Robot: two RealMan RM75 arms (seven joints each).
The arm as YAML. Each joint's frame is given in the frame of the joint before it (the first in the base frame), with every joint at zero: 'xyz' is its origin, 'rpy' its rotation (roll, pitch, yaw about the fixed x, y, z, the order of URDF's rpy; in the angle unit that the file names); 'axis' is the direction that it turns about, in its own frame. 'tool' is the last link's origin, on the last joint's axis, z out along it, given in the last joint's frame.
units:
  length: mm
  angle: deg
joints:
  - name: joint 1
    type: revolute
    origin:
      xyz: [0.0, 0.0, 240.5]
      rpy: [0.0, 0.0, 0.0]
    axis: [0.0, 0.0, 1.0]
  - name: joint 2
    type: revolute
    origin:
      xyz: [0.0, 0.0, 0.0]
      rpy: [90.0, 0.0, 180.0]
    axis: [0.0, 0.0, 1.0]
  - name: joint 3
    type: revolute
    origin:
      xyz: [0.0, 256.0, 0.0]
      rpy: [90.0, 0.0, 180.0]
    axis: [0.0, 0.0, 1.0]
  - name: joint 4
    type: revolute
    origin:
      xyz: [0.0, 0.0, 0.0]
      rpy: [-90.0, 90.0, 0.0]
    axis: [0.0, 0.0, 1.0]
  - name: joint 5
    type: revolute
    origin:
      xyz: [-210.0, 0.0, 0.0]
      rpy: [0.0, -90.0, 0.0]
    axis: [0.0, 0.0, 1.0]
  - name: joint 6
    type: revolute
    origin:
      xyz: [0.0, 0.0, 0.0]
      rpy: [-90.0, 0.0, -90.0]
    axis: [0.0, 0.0, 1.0]
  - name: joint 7
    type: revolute
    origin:
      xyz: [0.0, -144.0, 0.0]
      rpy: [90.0, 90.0, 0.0]
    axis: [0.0, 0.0, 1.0]
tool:
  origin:
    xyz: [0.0, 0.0, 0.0]
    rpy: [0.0, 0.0, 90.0]
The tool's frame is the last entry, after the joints.
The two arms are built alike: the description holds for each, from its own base.
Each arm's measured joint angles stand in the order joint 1, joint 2, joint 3, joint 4, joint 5, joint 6, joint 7.
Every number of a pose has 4 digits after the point. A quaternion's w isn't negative.
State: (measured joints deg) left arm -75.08 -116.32 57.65 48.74 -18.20 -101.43 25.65; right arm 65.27 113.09 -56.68 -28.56 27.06 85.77 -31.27
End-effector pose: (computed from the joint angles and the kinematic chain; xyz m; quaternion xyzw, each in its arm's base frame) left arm -0.0467 0.4242 0.0189 -0.8918 -0.3604 0.2343 0.1415; right arm 0.1596 0.4187 -0.0135 -0.8576 0.4722 -0.1849 0.0855
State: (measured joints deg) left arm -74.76 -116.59 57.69 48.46 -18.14 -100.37 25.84; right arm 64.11 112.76 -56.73 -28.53 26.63 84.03 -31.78
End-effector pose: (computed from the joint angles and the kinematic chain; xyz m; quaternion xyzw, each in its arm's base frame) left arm -0.0489 0.4252 0.0160 -0.8924 -0.3599 0.2311 0.1437; right arm 0.1699 0.4210 -0.0107 -0.8556 0.4740 -0.1825 0.1002
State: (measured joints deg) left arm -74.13 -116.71 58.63 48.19 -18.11 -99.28 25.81; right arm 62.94 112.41 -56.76 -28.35 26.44 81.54 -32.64
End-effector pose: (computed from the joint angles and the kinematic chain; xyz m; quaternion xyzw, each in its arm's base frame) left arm -0.0536 0.4260 0.0134 -0.8913 -0.3590 0.2337 0.1485; right arm 0.1801 0.4245 -0.0080 -0.8551 0.4729 -0.1763 0.1183
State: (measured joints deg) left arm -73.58 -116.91 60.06 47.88 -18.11 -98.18 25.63; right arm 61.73 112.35 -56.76 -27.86 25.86 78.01 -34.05
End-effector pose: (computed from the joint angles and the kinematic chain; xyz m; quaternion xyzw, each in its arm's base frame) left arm -0.0576 0.4262 0.0095 -0.8901 -0.3561 0.2394 0.1536; right arm 0.1921 0.4283 -0.0075 -0.8563 0.4664 -0.1714 0.1407
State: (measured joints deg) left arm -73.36 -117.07 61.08 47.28 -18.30 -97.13 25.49; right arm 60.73 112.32 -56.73 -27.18 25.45 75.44 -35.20
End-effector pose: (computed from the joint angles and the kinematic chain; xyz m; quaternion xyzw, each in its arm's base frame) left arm -0.0599 0.4264 0.0055 -0.8898 -0.3538 0.2423 0.1558; right arm 0.2026 0.4295 -0.0078 -0.8561 0.4629 -0.1698 0.1547
